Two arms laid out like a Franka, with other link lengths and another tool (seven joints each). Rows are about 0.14 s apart.
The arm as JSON. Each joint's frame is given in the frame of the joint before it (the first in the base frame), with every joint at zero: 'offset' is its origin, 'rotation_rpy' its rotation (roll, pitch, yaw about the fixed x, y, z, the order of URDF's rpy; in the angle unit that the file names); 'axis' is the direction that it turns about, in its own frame. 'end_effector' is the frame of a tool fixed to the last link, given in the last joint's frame.
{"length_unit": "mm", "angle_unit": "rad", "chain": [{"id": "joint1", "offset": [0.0, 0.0, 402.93], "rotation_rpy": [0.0, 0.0, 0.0], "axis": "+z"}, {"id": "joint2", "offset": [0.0, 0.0, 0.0], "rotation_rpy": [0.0, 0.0, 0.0], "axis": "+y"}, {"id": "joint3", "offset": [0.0, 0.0, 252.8], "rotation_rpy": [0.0, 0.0, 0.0], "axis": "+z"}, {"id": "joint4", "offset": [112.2, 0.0, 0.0], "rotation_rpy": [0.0, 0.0, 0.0], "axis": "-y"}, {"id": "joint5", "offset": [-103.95, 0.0, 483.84], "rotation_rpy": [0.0, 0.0, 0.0], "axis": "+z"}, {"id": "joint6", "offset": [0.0, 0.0, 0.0], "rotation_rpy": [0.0, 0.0, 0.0], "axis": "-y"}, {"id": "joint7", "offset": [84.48, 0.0, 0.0], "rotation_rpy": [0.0, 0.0, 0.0], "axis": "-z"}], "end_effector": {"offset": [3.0, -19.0, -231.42], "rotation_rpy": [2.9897, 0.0, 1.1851]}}
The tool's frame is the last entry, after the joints.
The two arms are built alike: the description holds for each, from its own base.
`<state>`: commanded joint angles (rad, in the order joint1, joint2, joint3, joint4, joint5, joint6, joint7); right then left.
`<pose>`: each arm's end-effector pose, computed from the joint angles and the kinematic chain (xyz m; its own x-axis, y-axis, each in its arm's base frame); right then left.
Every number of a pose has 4 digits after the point.
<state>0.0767 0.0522 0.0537 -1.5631 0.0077 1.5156 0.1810 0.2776 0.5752 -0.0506 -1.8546 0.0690 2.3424 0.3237</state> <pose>0.6704 0.0700 0.4931 0.4203 0.9063 -0.0445 0.9066 -0.4174 0.0620 0.6729 0.1386 0.0181 0.4999 0.8650 -0.0429 0.8650 -0.4962 0.0746</pose>
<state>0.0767 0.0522 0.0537 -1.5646 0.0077 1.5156 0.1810 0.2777 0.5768 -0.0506 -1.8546 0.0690 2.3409 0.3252</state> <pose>0.6701 0.0700 0.4923 0.4202 0.9063 -0.0453 0.9067 -0.4173 0.0608 0.6719 0.1384 0.0169 0.5010 0.8643 -0.0452 0.8645 -0.4973 0.0724</pose>
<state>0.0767 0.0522 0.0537 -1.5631 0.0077 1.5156 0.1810 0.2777 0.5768 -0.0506 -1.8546 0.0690 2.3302 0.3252</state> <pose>0.6704 0.0700 0.4931 0.4203 0.9063 -0.0445 0.9066 -0.4174 0.0620 0.6694 0.1380 0.0163 0.5003 0.8643 -0.0521 0.8653 -0.4970 0.0642</pose>
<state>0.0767 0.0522 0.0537 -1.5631 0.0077 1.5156 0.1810 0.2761 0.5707 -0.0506 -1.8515 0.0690 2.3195 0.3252</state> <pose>0.6704 0.0700 0.4931 0.4203 0.9063 -0.0445 0.9066 -0.4174 0.0620 0.6709 0.1375 0.0212 0.5014 0.8636 -0.0526 0.8648 -0.4982 0.0626</pose>
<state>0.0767 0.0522 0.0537 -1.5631 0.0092 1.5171 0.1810 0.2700 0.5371 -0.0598 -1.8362 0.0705 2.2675 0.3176</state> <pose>0.6707 0.0704 0.4931 0.4204 0.9063 -0.0425 0.9065 -0.4175 0.0625 0.6808 0.1298 0.0486 0.5065 0.8606 -0.0535 0.8619 -0.5035 0.0599</pose>
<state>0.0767 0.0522 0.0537 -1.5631 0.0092 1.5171 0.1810 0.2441 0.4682 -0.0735 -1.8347 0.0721 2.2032 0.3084</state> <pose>0.6707 0.0704 0.4931 0.4204 0.9063 -0.0425 0.9065 -0.4175 0.0625 0.6936 0.1056 0.0939 0.5311 0.8460 -0.0470 0.8468 -0.5282 0.0630</pose>
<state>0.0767 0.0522 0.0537 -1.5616 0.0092 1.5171 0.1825 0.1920 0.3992 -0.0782 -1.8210 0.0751 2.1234 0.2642</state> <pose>0.6709 0.0705 0.4940 0.4218 0.9057 -0.0418 0.9058 -0.4189 0.0638 0.7059 0.0696 0.1445 0.5412 0.8402 -0.0343 0.8403 -0.5390 0.0578</pose>
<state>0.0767 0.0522 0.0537 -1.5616 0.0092 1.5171 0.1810 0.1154 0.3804 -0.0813 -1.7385 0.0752 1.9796 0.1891</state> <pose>0.6709 0.0705 0.4940 0.4205 0.9064 -0.0417 0.9064 -0.4175 0.0638 0.7157 0.0165 0.1921 0.5378 0.8418 -0.0463 0.8430 -0.5376 0.0172</pose>
